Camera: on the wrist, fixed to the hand. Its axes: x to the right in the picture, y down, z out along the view.
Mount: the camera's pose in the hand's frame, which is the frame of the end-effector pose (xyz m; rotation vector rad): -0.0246 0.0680 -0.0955 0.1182 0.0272 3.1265
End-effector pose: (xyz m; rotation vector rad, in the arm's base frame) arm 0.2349 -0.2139 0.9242 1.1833 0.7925 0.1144
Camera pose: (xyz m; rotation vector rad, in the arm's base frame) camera 0.1805 -0.1233 0.9806 -1.1866 1.5974 -2.2436
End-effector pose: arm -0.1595 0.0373 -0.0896 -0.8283 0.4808 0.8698
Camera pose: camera -0.2336 -0.0251 -0.1601 -0.6311 -1.0415 -2.0057
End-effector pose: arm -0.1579 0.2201 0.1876 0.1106 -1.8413 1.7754
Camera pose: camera -0.1347 0.3096 0.1114 1.5474 0.0411 -0.7180
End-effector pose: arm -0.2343 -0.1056 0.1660 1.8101 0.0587 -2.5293
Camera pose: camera -0.1329 -0.1688 0.1576 0.0650 -1.3170 0.0313
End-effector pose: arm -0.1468 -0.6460 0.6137 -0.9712 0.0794 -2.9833
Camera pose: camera -0.1840 -0.7090 0.5188 0.0641 0.5541 -0.0164
